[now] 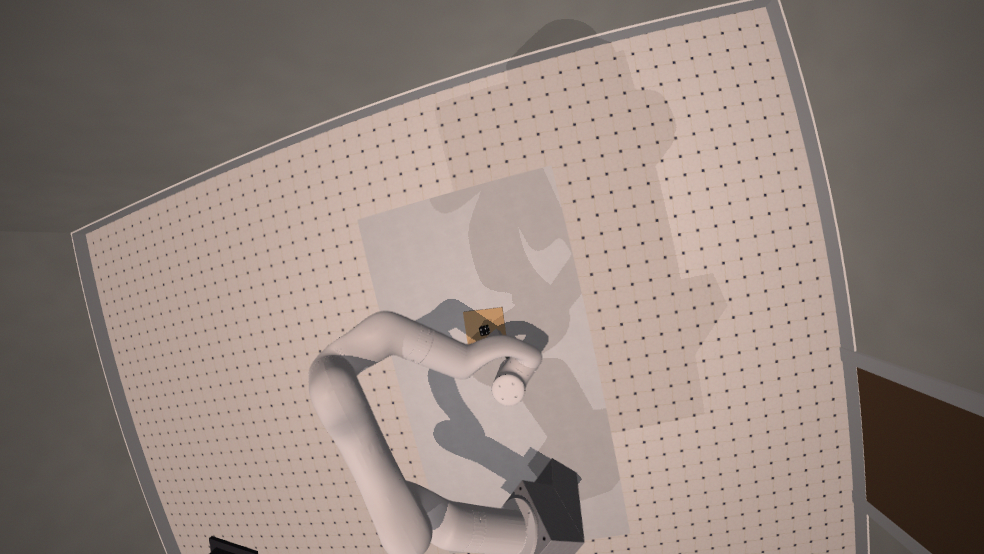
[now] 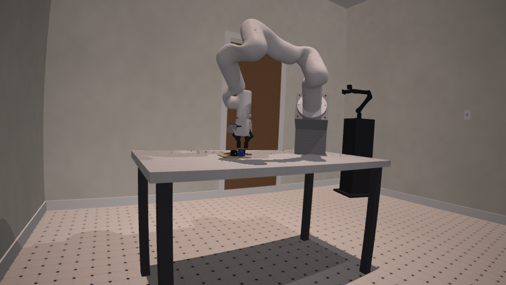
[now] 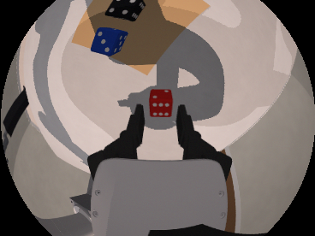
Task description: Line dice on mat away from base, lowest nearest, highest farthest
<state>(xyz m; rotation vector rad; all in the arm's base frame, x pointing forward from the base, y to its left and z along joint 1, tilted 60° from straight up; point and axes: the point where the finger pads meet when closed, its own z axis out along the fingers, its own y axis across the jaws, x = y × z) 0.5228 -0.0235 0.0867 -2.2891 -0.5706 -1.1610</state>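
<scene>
My hand is 4 cm above the red die. Round my hand: black die (12 cm to the left, 7 cm ahead, 4 cm below); then blue die (11 cm to the left, 4 cm below, 2 cm ahead); then tan mat (12 cm to the left, 7 cm ahead, 5 cm below).
</scene>
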